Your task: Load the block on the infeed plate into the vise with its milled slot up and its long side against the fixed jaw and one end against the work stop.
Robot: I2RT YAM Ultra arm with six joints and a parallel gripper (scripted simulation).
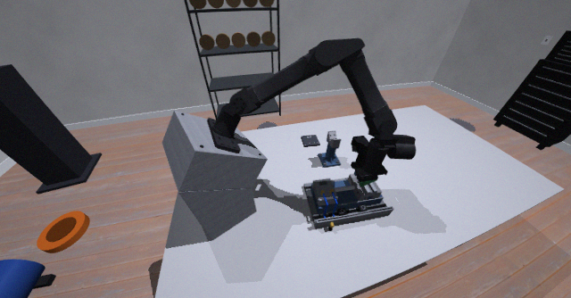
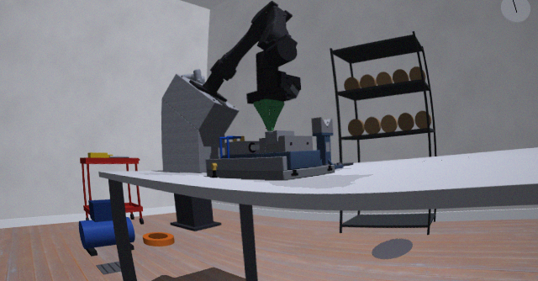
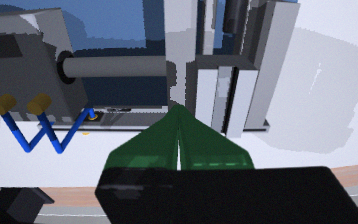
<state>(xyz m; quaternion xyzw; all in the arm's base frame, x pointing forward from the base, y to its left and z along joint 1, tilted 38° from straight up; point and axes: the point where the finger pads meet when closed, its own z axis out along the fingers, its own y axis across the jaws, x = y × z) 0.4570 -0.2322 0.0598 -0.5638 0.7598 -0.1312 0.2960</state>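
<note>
My gripper is now 30 mm short of the part, 10 mm to the left of it and 20 mm above it. Also, from my hand: cylinder rod: 50 mm behind, 30 mm to the left, 40 mm below; then fixed jaw: 70 mm ahead, 40 mm below; then moving jaw: 10 mm ahead, 20 mm to the left, 40 mm below.
</note>
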